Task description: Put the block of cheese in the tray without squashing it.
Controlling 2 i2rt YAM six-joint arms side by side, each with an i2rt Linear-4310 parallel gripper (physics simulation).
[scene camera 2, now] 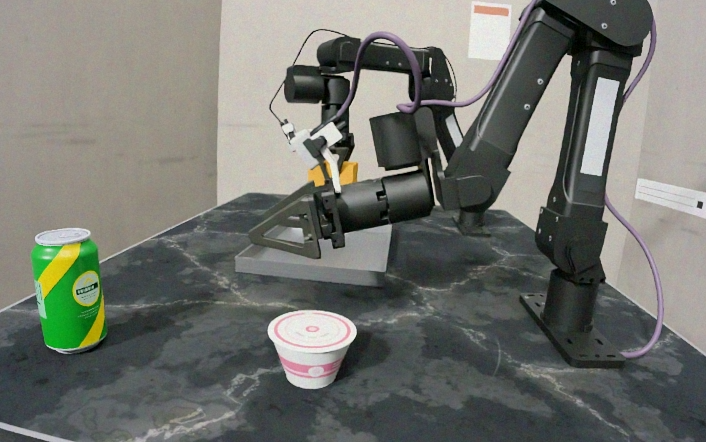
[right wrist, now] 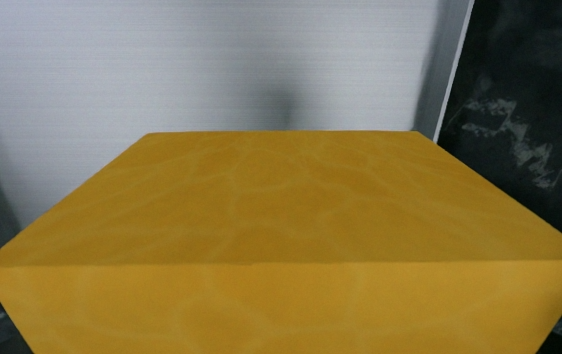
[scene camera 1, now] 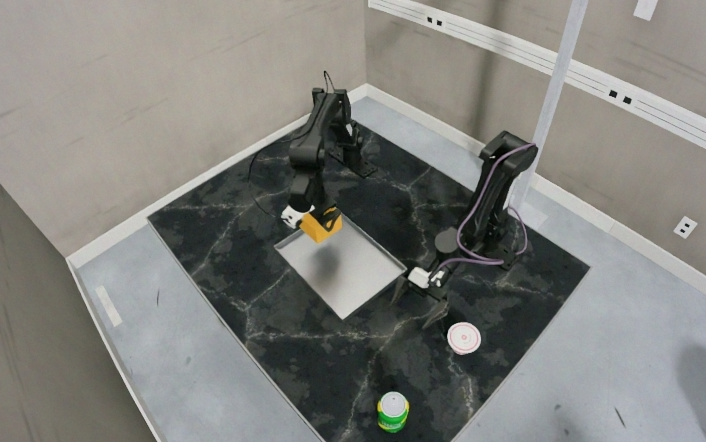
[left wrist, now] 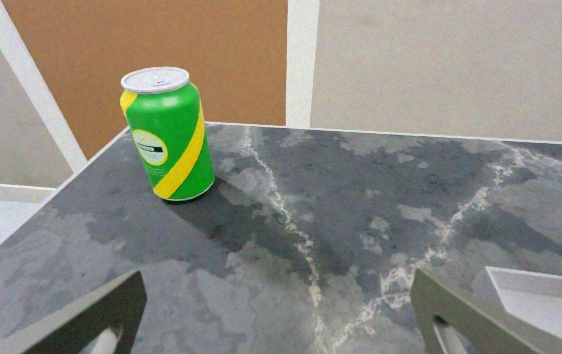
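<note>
The orange block of cheese (scene camera 1: 314, 230) (scene camera 2: 348, 172) (right wrist: 280, 200) is between the fingers of my right gripper (scene camera 1: 321, 222), which is shut on it. The block is in the air above the upper-left part of the grey tray (scene camera 1: 354, 291) (scene camera 2: 312, 273) (left wrist: 532, 300) (right wrist: 200, 60), with a shadow on the tray floor below. In the right wrist view the block fills the lower part and the fingertips are hidden. In scene camera 2 the block is partly hidden behind the left wrist. My left gripper (scene camera 1: 409, 315) (left wrist: 278, 282) is open and empty, beside the tray's right corner in scene camera 1.
A white and pink lidded cup (scene camera 1: 463, 337) (scene camera 2: 311, 354) stands near my left gripper. A green and yellow can (scene camera 1: 393, 413) (scene camera 2: 68, 296) (left wrist: 167, 140) stands farther off, near the table edge. The left forearm reaches across in front of the tray in scene camera 2.
</note>
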